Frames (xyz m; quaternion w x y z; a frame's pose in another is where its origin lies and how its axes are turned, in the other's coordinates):
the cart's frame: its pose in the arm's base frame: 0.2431 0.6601 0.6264 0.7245 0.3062 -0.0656 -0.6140
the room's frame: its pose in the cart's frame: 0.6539 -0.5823 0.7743 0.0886 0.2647 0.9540 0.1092
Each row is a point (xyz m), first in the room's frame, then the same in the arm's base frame.
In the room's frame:
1: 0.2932 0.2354 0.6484
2: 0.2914 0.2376 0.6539
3: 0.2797 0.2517 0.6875
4: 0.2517 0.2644 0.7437
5: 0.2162 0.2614 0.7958
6: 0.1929 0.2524 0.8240
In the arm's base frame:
1: 0.2094 -0.0334 0.5161
2: 0.2139 -0.0352 0.5123
3: 0.2420 -0.0472 0.4892
4: 0.2788 -0.0692 0.4416
5: 0.2996 -0.0904 0.3860
6: 0.3045 -0.1018 0.3504

